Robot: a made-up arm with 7 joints.
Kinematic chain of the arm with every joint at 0, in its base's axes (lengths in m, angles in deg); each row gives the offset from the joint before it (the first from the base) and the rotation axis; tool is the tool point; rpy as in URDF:
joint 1: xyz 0 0 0.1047 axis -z
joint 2: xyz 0 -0.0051 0.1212 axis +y
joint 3: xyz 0 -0.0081 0.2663 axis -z
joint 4: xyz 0 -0.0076 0.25 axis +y
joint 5: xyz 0 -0.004 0.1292 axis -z
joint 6: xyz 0 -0.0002 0.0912 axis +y
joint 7: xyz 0 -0.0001 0.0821 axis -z
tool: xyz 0 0 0 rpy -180 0 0
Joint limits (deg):
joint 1: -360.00..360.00
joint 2: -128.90..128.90
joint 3: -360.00..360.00
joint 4: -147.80..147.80
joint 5: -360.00..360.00
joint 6: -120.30..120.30
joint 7: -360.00..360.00
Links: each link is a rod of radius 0.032 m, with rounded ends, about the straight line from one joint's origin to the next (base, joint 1, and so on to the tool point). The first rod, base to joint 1, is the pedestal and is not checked.
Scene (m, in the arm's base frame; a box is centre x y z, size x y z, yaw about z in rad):
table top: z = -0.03
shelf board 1: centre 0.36 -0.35 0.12 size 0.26 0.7 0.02 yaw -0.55
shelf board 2: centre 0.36 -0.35 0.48 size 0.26 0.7 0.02 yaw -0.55
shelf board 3: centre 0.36 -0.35 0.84 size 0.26 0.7 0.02 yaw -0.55
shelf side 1: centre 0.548 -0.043 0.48 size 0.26 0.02 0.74 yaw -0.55
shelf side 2: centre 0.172 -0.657 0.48 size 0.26 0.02 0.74 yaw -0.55
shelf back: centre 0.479 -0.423 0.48 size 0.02 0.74 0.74 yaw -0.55
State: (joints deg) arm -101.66 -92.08 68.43 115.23 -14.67 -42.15 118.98
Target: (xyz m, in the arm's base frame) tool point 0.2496 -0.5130 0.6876
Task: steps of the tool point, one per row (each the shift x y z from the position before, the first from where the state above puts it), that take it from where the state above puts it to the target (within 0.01 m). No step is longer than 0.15 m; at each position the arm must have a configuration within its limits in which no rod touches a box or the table.
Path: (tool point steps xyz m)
1: -0.0877 0.0069 0.0457
2: -0.0960 0.0213 0.0274
3: -0.0938 0.0346 0.0040
4: -0.0819 0.0423 -0.0203
5: 0.0226 -0.0362 0.0938
6: 0.0168 -0.0337 0.0885
7: 0.0076 -0.0276 0.0832
8: -0.0031 -0.0167 0.0777
9: 0.0627 -0.0532 0.0080
10: 0.0678 -0.0416 -0.0008
11: 0.0696 -0.0279 -0.0072

